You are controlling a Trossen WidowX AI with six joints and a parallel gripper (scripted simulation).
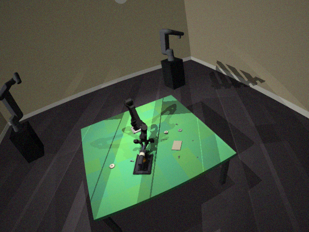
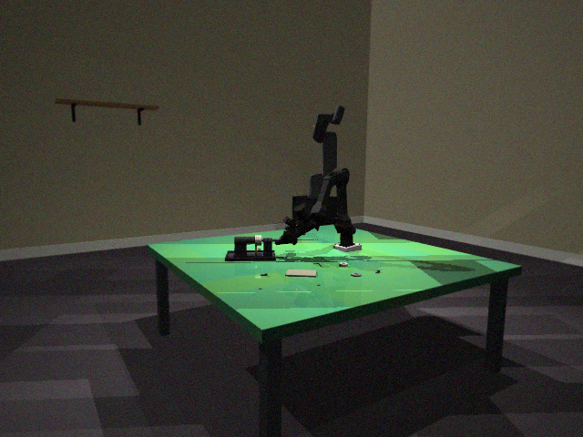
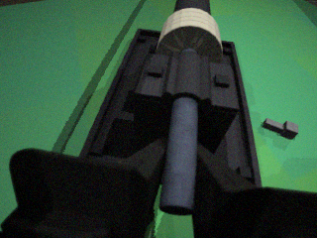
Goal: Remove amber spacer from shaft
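The white spacer lies 6 cm ahead of my gripper tip, 4 cm to the right of it and 2 cm above it. From my gripper tip the other things lie so: shaft: 3 cm ahead, 2 cm to the right, 2 cm above; then amber spacer: 7 cm ahead, 6 cm to the right, 3 cm below; then dark two-part piece: 14 cm to the right, 6 cm below, 1 cm behind.
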